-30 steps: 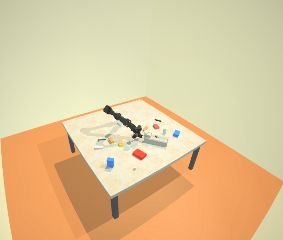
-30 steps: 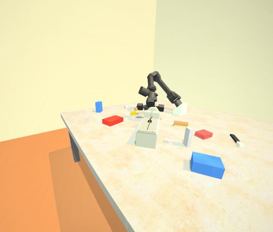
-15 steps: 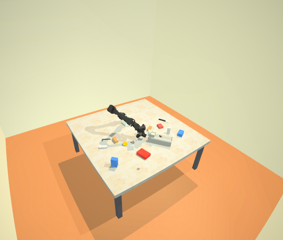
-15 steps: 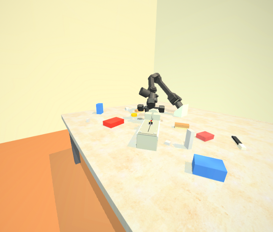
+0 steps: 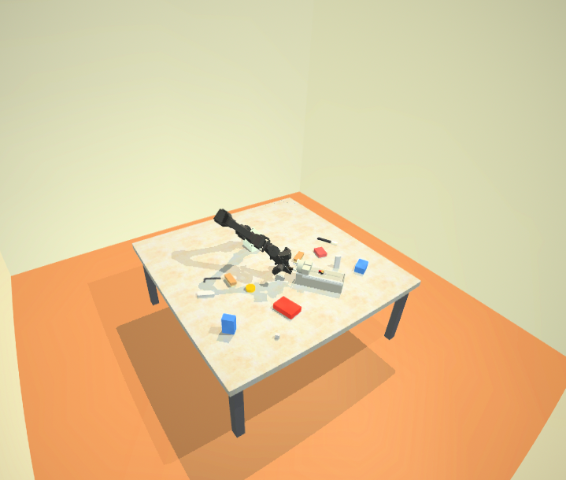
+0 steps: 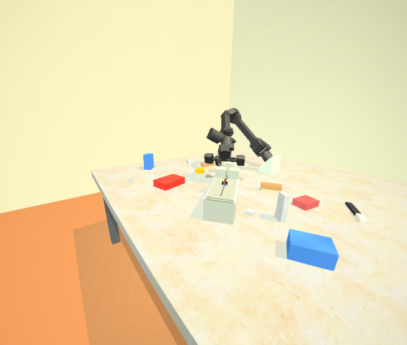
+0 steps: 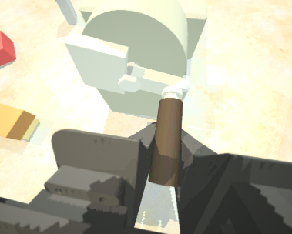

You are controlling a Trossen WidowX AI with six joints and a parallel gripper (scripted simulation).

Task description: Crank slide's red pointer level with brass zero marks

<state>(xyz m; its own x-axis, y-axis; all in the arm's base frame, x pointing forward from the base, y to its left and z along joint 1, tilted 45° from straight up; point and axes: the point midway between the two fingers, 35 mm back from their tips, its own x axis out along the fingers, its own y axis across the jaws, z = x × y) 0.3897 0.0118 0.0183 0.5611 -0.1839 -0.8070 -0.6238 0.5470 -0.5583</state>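
My gripper tip is now 10 cm short of the red pointer, 12 cm to the right of it and 3 cm below it. Also, from my gripper tip: brown crank handle 1 cm behind, 1 cm to the right, 3 cm above; then crank 1 cm behind, 1 cm to the left, 3 cm above; then yellow disc 5 cm behind, 23 cm to the right, 4 cm below.
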